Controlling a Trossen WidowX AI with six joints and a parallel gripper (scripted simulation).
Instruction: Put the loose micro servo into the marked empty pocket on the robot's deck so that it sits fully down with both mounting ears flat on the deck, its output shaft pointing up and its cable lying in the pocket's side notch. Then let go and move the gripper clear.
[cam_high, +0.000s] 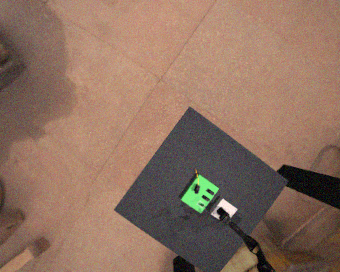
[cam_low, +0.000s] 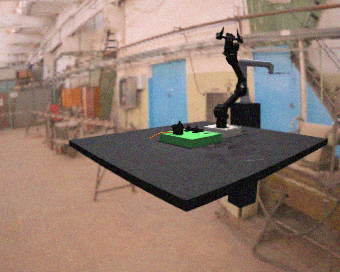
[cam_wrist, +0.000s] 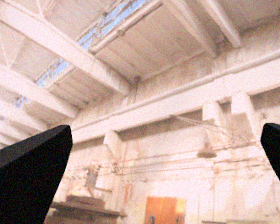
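The green deck lies 71 cm below my gripper tip, 34 cm ahead of it and 6 cm to the right of it.
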